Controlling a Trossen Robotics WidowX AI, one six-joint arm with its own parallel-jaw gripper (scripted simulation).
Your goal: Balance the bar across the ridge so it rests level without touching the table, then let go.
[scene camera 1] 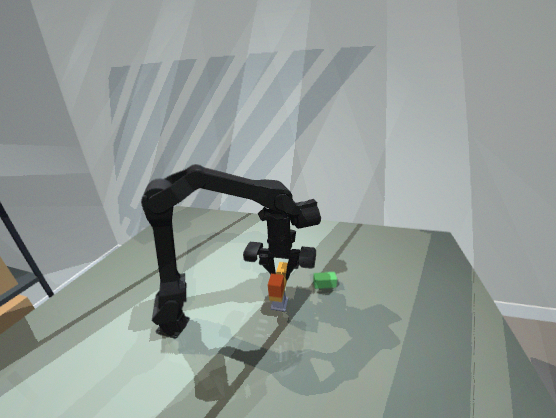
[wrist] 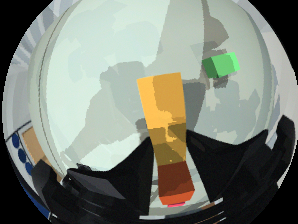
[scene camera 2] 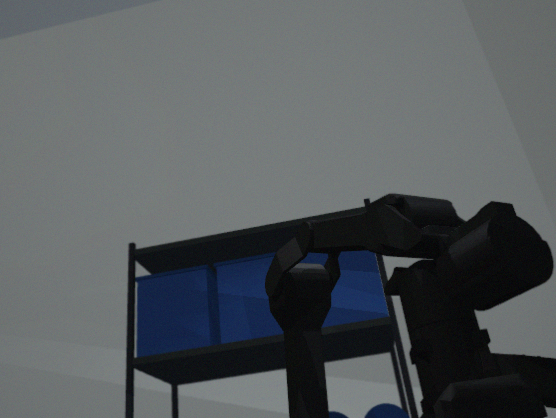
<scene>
My gripper carries a bar.
My gripper also shows in the wrist view.
</scene>
